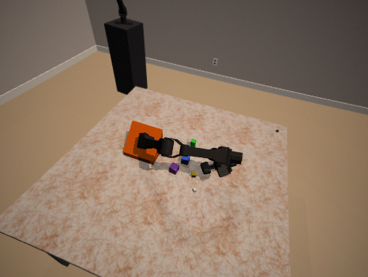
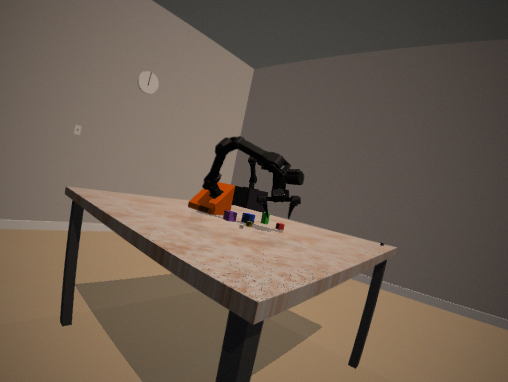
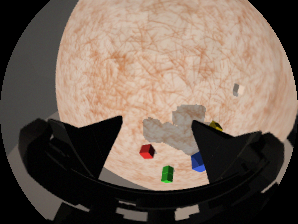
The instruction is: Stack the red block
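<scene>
My gripper tip is 80 mm past the red block, 120 mm to the right of it and 50 mm above it. Round my gripper tip: tiny white cube: 70 mm behind, 140 mm to the right, 60 mm below; blue cube: 210 mm behind, 20 mm to the left, 40 mm below; small yellow cube: 120 mm behind, 50 mm to the right, 50 mm below.
</scene>
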